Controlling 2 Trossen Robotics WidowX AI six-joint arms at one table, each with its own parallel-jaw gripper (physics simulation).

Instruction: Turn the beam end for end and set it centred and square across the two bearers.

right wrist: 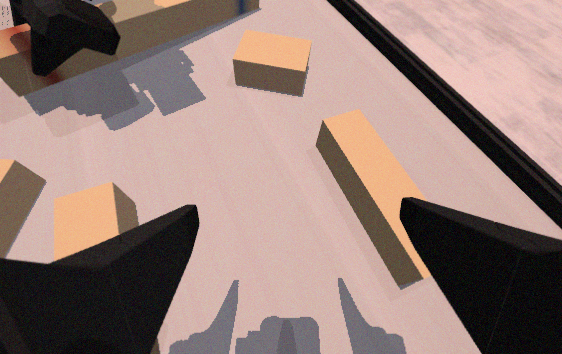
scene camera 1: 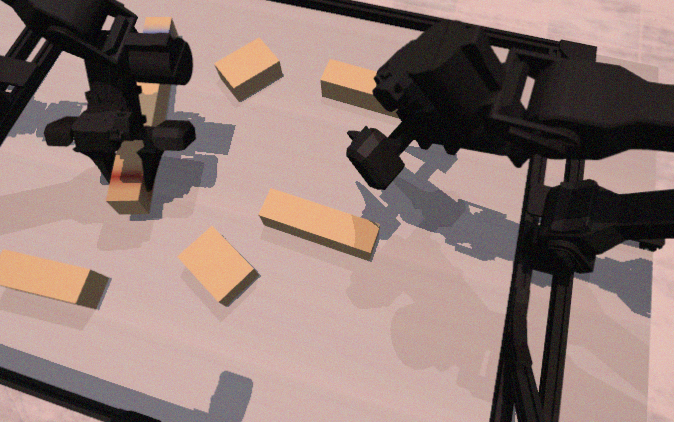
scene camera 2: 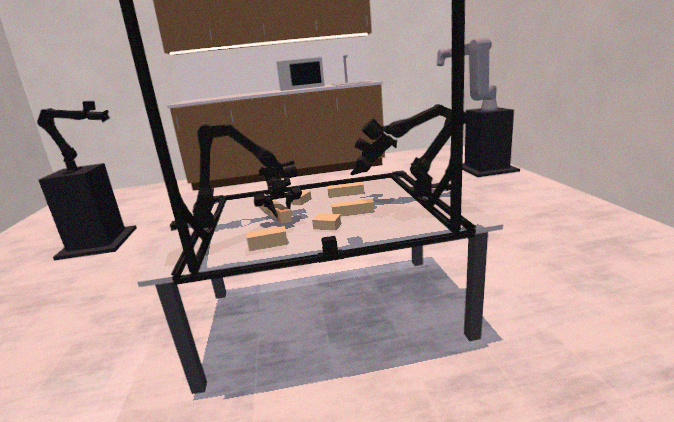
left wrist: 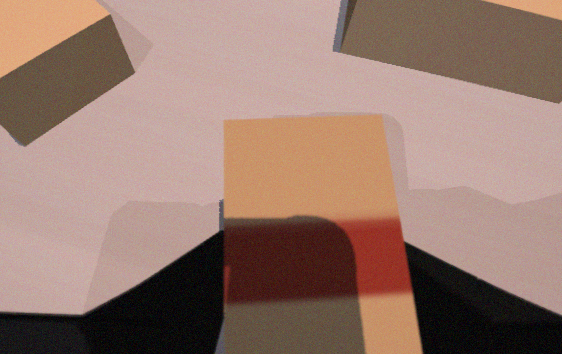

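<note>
The beam is a long tan block with a red band and a blue end. It lies at the far left of scene camera 1, running up and down the picture. My left gripper is shut on the beam at the red band, low at the table. I cannot tell whether the beam is off the surface. My right gripper is open and empty, high above the table's middle right.
Two long plain blocks lie on the table, one in the middle and one near the far rail. Short blocks lie at upper left, lower left and near the front.
</note>
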